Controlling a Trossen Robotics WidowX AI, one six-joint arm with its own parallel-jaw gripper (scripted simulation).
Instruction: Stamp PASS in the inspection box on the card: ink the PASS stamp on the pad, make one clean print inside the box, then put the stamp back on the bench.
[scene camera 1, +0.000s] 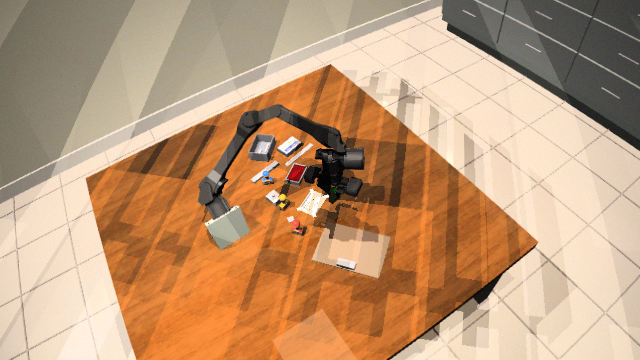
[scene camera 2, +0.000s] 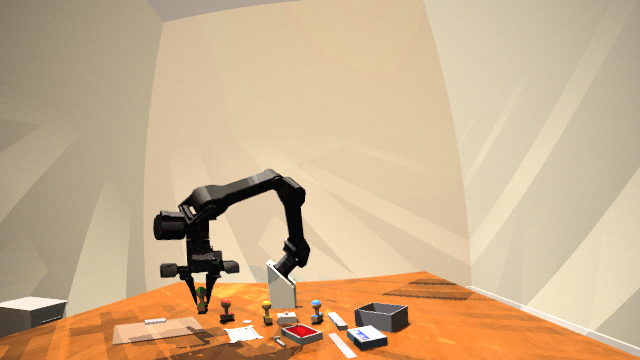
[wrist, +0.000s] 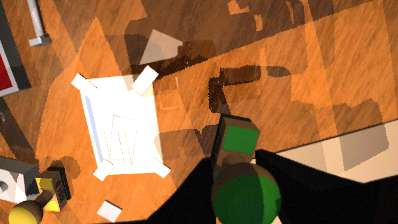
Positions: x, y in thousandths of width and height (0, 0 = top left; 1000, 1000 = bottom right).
Scene:
My gripper shows in scene camera 1 (523, 543), in scene camera 2 (316, 846) and in the wrist view (587, 721).

